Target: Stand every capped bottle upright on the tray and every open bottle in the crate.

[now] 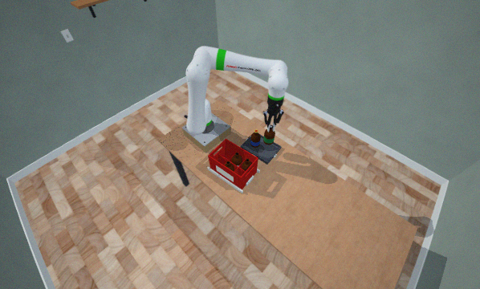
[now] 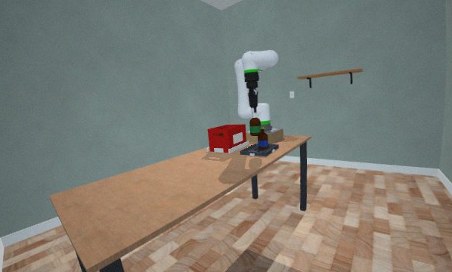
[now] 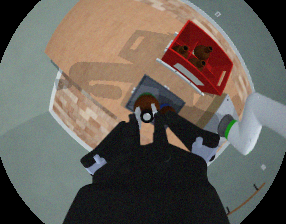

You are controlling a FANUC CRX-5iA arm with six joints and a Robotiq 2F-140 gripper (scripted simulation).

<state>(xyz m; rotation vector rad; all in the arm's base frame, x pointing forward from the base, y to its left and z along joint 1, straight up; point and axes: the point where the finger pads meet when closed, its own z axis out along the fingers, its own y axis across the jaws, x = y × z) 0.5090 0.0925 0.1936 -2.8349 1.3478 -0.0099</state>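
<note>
Now: the capped brown bottle 110 mm behind my hand, 20 mm to the left of it and 190 mm below it. Also, from my hand: crate 130 mm behind, 280 mm to the right, 190 mm below; dark tray 60 mm behind, 10 mm to the left, 270 mm below.
</note>
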